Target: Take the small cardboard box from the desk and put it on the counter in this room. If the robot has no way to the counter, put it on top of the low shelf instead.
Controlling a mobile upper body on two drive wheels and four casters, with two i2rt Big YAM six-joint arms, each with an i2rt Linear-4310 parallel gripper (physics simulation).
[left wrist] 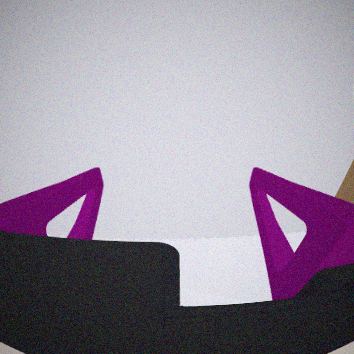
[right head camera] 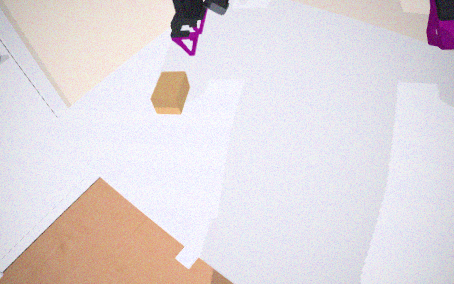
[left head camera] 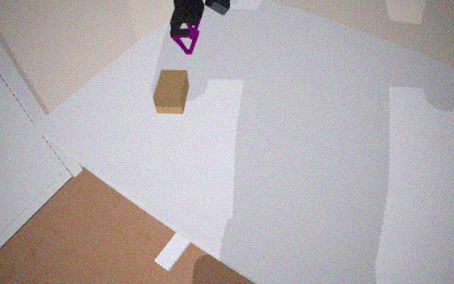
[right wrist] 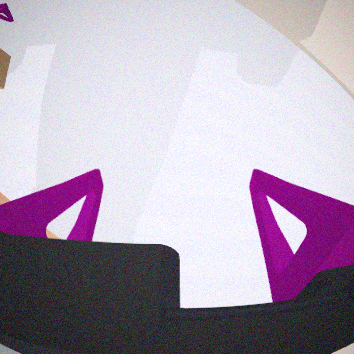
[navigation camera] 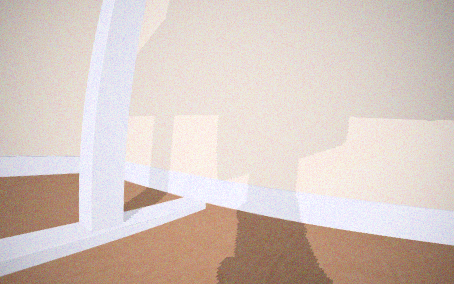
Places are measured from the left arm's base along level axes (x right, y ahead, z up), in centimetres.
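Pixels of known places: left gripper, fingertip midpoint: (left wrist: 175, 175) (right head camera: 195, 44) (left head camera: 191, 43) (right wrist: 15, 6); right gripper, fingertip midpoint: (right wrist: 175, 176).
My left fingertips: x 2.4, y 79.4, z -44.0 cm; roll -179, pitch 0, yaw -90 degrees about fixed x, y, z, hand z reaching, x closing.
For each thing: its middle in the pictures, then the offset to it from my left fingertips. "*": a spot on its surface instead. Level surfaces: height alone.
- small cardboard box at the middle of its body: (left head camera: 171, 91) (right head camera: 171, 92) dx -1.9, dy -19.0, dz +0.5 cm
- white desk at its surface level: dz -2.0 cm
- Brown floor at its surface level: dz -97.0 cm
- white upright leg at a spot on its surface: (navigation camera: 112, 125) * dx -1.2, dy -3.3, dz -73.6 cm
The small cardboard box (left head camera: 171, 91) (right head camera: 170, 93) stands on the white desk (left head camera: 310, 150) (right head camera: 300, 160). Slivers of the box show at the right edge of the left wrist view (left wrist: 348, 187) and the left edge of the right wrist view (right wrist: 4, 70). My left gripper (left head camera: 188, 44) (right head camera: 191, 45) (left wrist: 175, 175) is open and empty; in the head views it shows above the box in the picture, apart from it. My right gripper (right head camera: 441, 39) (right wrist: 175, 176) is open and empty over the desk, far from the box. I cannot identify the counter or the low shelf in any view.
A white panelled piece (left head camera: 25, 155) (right head camera: 25, 115) lies at the left of the head views, close to the desk's corner. Brown floor (left head camera: 100, 215) (right head camera: 100, 230) (navigation camera: 165, 250) shows below. The navigation view shows a white upright leg (navigation camera: 112, 125) on a foot bar (navigation camera: 150, 215), before a beige wall (navigation camera: 275, 75).
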